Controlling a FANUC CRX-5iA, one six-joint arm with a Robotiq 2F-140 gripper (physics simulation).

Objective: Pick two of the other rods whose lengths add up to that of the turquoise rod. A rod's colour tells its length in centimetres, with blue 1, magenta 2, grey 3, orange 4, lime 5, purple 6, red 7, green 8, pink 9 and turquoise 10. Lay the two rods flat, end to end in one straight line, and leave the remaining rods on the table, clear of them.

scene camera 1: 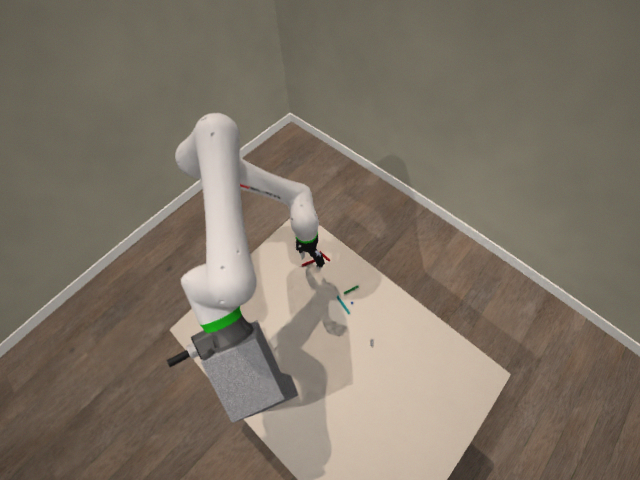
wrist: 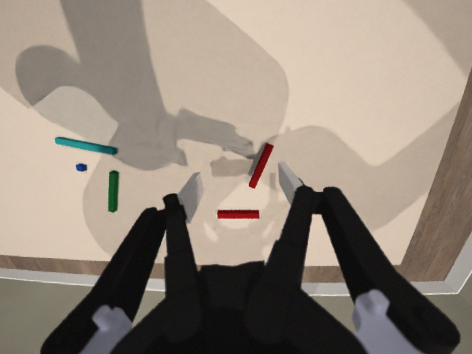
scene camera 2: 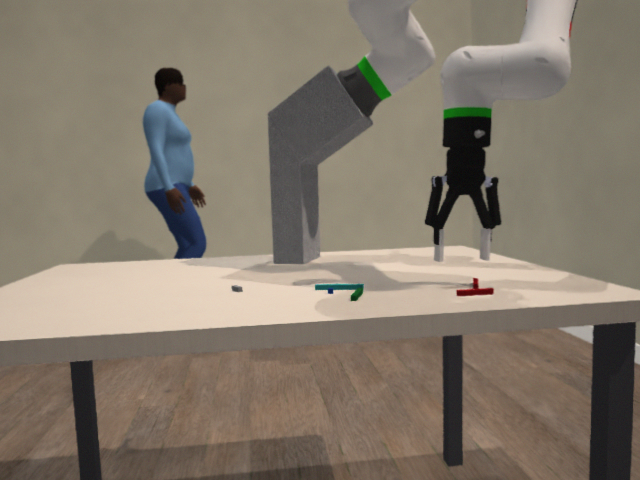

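Pixels of known places: gripper, fingertip midpoint: [scene camera 1: 311, 263] [wrist: 239, 177] [scene camera 2: 461, 260]; arm's base, origin of the base link: [scene camera 1: 231, 339] [scene camera 2: 352, 95].
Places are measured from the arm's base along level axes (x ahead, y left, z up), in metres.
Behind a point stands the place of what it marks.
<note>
My gripper [scene camera 1: 311, 259] {x 0.426, y 0.225, z -0.414 m} [scene camera 2: 461, 258] {x 0.426, y 0.225, z -0.414 m} [wrist: 239, 177] {x 0.426, y 0.225, z -0.414 m} is open and empty, pointing down above the table near two red rods. One red rod [scene camera 1: 325, 256] {x 0.515, y 0.230, z -0.459 m} [scene camera 2: 475, 291] {x 0.518, y 0.234, z -0.461 m} [wrist: 238, 214] {x 0.509, y 0.234, z -0.458 m} lies flat, nearer the table edge. The other red rod [scene camera 1: 309, 262] {x 0.428, y 0.250, z -0.459 m} [scene camera 2: 475, 283] {x 0.449, y 0.247, z -0.458 m} [wrist: 261, 166] {x 0.420, y 0.254, z -0.458 m} lies at an angle to it, a small gap apart. The turquoise rod [scene camera 1: 343, 304] {x 0.438, y -0.027, z -0.458 m} [scene camera 2: 339, 286] {x 0.443, y -0.027, z -0.461 m} [wrist: 86, 145] {x 0.435, y -0.022, z -0.458 m} lies flat, with the green rod [scene camera 1: 351, 289] {x 0.515, y 0.010, z -0.458 m} [scene camera 2: 357, 293] {x 0.529, y 0.012, z -0.459 m} [wrist: 113, 191] {x 0.509, y 0.015, z -0.458 m} and small blue rod [scene camera 1: 352, 303] {x 0.477, y -0.048, z -0.459 m} [scene camera 2: 330, 291] {x 0.482, y -0.043, z -0.464 m} [wrist: 81, 167] {x 0.475, y -0.039, z -0.459 m} close by. The short grey rod [scene camera 1: 371, 342] {x 0.436, y -0.243, z -0.459 m} [scene camera 2: 236, 288] {x 0.446, y -0.243, z -0.462 m} lies apart from them.
The rods lie on the pale table [scene camera 1: 439, 387] {x 0.558, y -0.570, z -0.469 m} [scene camera 2: 155, 310] {x 0.615, y -0.351, z -0.468 m}. The grey robot pedestal [scene camera 1: 242, 377] {x -0.021, y -0.122, z 0.022 m} [scene camera 2: 294, 206] {x 0.054, y -0.168, z -0.305 m} stands on it at the far side in scene camera 2. A person [scene camera 2: 168, 144] in a blue top stands behind the table. Arm shadows cross the table top.
</note>
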